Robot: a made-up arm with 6 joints.
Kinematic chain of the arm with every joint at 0, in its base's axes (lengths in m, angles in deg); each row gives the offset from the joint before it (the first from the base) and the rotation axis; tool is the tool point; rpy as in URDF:
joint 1: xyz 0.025 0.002 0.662 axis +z
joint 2: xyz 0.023 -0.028 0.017 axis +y
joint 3: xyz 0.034 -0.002 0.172 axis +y
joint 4: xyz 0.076 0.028 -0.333 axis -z
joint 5: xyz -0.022 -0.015 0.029 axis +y
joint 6: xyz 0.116 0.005 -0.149 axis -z
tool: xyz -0.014 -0.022 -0.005 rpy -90 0 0
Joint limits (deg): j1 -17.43..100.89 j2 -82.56..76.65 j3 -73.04..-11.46 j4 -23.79..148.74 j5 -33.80..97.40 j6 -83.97..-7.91
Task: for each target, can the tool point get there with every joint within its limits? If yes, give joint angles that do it. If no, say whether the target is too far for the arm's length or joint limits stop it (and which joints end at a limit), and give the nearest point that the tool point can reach.
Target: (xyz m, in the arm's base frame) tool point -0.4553 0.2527 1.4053
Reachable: no: too far | nearest point -0.1779 0.2031 1.1713 | short by 0.366 m
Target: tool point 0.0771 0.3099 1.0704
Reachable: yes | joints 60.88 -58.94 -51.08 129.99 62.80 -14.77
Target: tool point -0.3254 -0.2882 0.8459
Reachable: no: joint limits stop it (at a limit: joint 2, joint 3, joint 5, joint 6) | nearest point -0.1538 -0.1461 0.6168 | short by 0.320 m
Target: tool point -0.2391 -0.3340 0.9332
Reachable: no: joint limits stop it (at a limit: joint 2, joint 3, joint 5, joint 6) | nearest point -0.0963 -0.1523 1.0960 | short by 0.283 m
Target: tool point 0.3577 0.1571 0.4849
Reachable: yes | joints 16.91 -3.16 -36.76 61.52 53.71 -21.75
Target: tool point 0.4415 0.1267 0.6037
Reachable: yes | joints 23.47 -8.83 -49.38 126.43 7.37 -61.21
